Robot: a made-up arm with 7 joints. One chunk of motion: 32 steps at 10 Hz.
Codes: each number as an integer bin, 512 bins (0 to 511) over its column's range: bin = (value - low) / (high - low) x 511, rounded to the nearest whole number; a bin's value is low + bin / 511 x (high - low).
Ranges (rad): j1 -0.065..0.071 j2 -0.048..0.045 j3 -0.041..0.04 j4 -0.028..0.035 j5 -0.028..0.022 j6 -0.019..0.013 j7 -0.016..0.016
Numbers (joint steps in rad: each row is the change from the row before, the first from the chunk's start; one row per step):
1: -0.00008 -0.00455 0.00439 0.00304 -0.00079 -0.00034 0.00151
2: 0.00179 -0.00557 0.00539 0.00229 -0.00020 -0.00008 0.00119
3: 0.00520 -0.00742 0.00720 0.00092 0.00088 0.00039 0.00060
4: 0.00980 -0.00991 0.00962 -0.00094 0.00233 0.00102 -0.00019
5: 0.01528 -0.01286 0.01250 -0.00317 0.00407 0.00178 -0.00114
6: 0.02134 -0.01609 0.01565 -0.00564 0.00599 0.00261 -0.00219
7: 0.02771 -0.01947 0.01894 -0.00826 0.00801 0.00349 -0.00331
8: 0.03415 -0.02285 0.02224 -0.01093 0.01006 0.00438 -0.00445
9: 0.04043 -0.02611 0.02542 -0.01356 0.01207 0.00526 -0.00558
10: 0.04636 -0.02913 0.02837 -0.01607 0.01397 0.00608 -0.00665
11: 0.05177 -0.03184 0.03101 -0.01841 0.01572 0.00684 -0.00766
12: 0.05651 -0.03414 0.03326 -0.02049 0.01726 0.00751 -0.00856
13: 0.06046 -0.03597 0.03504 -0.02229 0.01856 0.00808 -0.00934
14: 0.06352 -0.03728 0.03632 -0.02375 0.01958 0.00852 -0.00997
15: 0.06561 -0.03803 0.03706 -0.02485 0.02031 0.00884 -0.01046
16: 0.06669 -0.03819 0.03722 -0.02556 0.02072 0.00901 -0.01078
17: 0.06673 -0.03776 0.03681 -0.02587 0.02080 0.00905 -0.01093
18: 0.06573 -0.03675 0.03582 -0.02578 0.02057 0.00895 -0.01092
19: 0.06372 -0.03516 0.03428 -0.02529 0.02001 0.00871 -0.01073
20: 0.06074 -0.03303 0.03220 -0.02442 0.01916 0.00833 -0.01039
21: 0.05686 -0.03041 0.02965 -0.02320 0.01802 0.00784 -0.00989
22: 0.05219 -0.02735 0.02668 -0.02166 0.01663 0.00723 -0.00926
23: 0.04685 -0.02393 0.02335 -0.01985 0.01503 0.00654 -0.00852
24: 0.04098 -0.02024 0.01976 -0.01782 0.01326 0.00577 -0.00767
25: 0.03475 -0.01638 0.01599 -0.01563 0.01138 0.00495 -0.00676
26: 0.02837 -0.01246 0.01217 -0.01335 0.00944 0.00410 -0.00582
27: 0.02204 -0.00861 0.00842 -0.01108 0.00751 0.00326 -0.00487
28: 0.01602 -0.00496 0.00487 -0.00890 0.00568 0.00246 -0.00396
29: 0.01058 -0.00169 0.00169 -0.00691 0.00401 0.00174 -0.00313
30: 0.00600 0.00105 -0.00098 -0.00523 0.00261 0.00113 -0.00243
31: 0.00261 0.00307 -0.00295 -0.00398 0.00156 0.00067 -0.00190
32: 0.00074 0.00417 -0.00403 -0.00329 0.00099 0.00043 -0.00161
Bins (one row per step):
1: 244 239 286 252 278 298 280
2: 251 233 293 246 284 302 275
3: 264 223 304 235 295 310 265
4: 281 209 319 219 310 320 252
5: 302 193 338 201 328 332 237
6: 324 175 357 181 347 345 221
7: 348 157 378 160 368 359 203
8: 373 138 399 138 389 373 184
9: 396 120 419 117 410 387 166
10: 418 104 438 97 429 400 149
11: 439 89 454 78 447 413 133
12: 457 76 468 61 463 423 119
13: 471 66 480 46 476 432 106
14: 483 59 488 34 486 439 96
15: 491 55 492 26 494 445 88
16: 495 54 493 20 498 447 83
17: 495 56 491 17 499 448 81
18: 491 62 485 18 496 446 81
19: 484 71 475 22 491 442 84
20: 472 82 462 29 482 436 90
21: 458 97 446 39 470 429 98
22: 440 113 427 51 456 419 108
23: 420 132 406 66 440 408 119
24: 398 153 383 83 422 396 133
25: 375 174 360 100 402 382 148
26: 351 195 335 119 383 369 163
27: 327 216 312 137 363 355 178
28: 304 236 289 155 344 343 192
29: 284 254 269 171 327 331 206
30: 267 270 252 185 313 321 217
31: 254 281 240 195 302 314 225
32: 247 287 233 200 296 310 230

